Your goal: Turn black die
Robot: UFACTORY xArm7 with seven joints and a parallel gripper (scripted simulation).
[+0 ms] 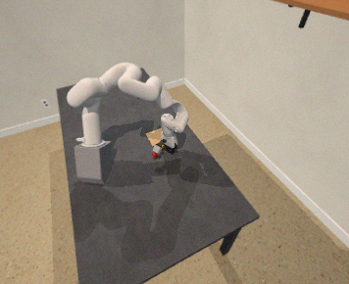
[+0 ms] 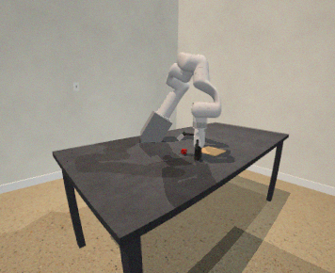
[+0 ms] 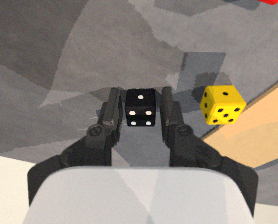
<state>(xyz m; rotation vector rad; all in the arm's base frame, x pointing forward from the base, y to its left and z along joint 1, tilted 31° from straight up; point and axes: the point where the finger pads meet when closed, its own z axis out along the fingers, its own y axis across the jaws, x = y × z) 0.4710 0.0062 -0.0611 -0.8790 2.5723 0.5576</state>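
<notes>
Now: the black die 10 mm below my hand. The rest, counted from my hand: yellow die (50 mm behind, 50 mm to the left, 10 mm below); red die (110 mm behind, 20 mm to the right, 10 mm below); mat (60 mm behind, 160 mm to the left, 20 mm below).
</notes>
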